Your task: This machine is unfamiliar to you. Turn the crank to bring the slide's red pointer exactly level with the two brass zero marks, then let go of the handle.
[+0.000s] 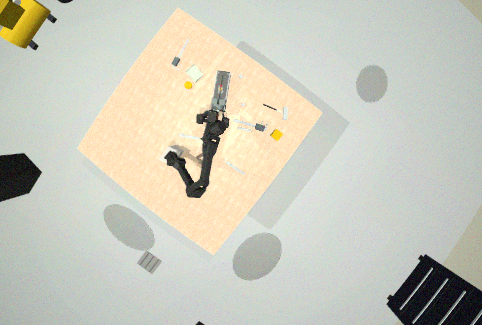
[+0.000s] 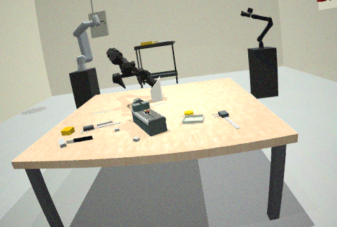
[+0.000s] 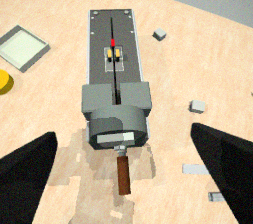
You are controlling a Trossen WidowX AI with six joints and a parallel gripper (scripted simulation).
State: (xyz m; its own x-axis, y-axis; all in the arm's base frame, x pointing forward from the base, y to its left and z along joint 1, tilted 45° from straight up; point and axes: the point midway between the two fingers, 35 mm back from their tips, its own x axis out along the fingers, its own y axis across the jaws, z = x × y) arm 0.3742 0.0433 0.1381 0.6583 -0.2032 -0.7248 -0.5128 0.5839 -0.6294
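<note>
Right now my gripper tip is 120 mm above the crank and 10 mm past it. The rest, counted from my gripper tip: red pointer (150 mm ahead, 110 mm below, 100 mm to the left); then brown crank handle (140 mm below, 20 mm behind, 10 mm to the right); then yellow disc (290 mm to the left, 190 mm below, 20 mm ahead).
</note>
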